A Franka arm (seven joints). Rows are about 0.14 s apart.
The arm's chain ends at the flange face. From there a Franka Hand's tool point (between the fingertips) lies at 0.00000 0.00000 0.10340 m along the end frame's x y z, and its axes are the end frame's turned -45 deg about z.
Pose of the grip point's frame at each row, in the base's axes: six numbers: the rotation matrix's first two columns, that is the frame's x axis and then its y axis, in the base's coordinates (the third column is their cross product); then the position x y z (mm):
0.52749 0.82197 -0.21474 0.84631 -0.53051 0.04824 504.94 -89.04 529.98
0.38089 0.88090 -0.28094 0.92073 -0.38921 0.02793 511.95 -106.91 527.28
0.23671 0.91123 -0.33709 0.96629 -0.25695 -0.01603 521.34 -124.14 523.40
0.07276 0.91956 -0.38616 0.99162 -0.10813 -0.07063 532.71 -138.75 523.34
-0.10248 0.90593 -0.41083 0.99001 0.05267 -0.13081 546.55 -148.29 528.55
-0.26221 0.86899 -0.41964 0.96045 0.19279 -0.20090 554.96 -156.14 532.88
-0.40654 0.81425 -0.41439 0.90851 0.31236 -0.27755 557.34 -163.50 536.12
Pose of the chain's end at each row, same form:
0.97142 0.20609 -0.11773 0.22544 -0.95635 0.18595 512.62 -67.62 630.84
0.92038 0.34768 -0.17891 0.38172 -0.89810 0.21840 520.71 -79.06 626.47
0.85065 0.46265 -0.24969 0.51589 -0.82603 0.22702 531.81 -90.85 620.73
0.75263 0.57377 -0.32300 0.64973 -0.72669 0.22311 543.74 -99.69 618.44
0.62758 0.67783 -0.38300 0.77251 -0.60335 0.19800 556.57 -104.85 621.85
0.49373 0.75079 -0.43879 0.86455 -0.47815 0.15467 564.65 -109.02 624.41
0.35495 0.79663 -0.48928 0.92988 -0.35489 0.09676 567.32 -112.91 625.74

